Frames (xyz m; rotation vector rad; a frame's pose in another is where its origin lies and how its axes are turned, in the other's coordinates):
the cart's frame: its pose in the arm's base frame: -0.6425 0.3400 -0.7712 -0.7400 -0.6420 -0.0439
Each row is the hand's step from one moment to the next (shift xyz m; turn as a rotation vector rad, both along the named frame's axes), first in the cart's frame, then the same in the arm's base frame.
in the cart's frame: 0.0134 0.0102 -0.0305 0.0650 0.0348 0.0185
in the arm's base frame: 0.0296 -0.0095 -0.0158 0.0517 0.0496 0.0253
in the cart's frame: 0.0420 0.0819 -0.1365 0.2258 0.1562 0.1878
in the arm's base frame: 0.1272 -0.0186 -0.1029 0.1234 0.2779 0.1350
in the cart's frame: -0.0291 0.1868 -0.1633 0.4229 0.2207 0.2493
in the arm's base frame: 0.1107 0.0297 -0.2220 0.2668 0.4012 0.2398
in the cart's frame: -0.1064 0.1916 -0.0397 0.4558 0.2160 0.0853
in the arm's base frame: -0.0160 0.0983 -0.1992 0.3790 0.2988 0.1697
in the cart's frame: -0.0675 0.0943 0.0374 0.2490 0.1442 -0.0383
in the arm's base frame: -0.0502 0.0821 -0.0748 0.2587 0.1284 0.0293
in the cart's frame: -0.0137 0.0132 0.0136 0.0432 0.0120 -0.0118
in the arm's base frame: -0.0149 0.0161 -0.0082 0.0443 0.0093 0.0102
